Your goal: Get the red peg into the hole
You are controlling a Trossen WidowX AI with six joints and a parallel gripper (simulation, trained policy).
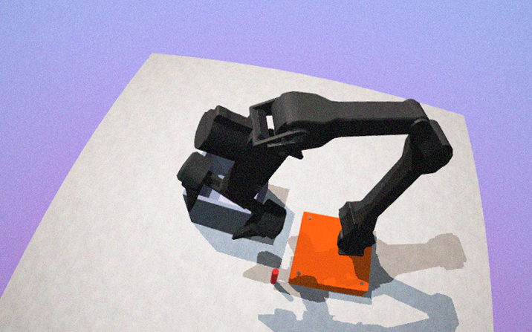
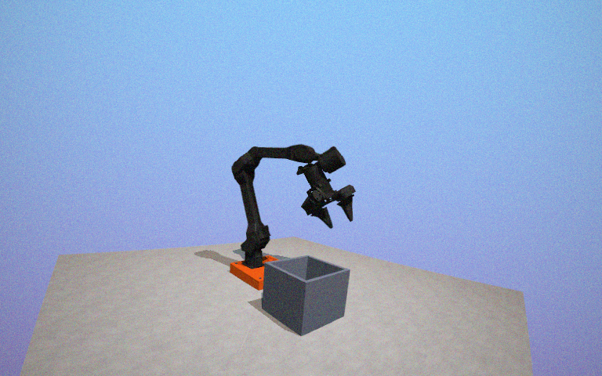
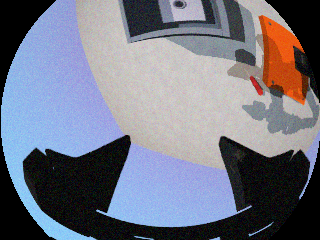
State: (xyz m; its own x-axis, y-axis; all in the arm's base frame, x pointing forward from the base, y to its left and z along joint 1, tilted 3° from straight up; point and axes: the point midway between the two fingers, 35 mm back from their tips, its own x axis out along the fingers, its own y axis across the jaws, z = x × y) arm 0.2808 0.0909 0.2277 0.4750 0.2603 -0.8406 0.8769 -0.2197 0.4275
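Right now my gripper tip is 13 cm past the red peg, 2 cm to the right of it and 19 cm above it. Round my gripper tip: pale plate 1 cm ahead, 17 cm to the right, 19 cm below.
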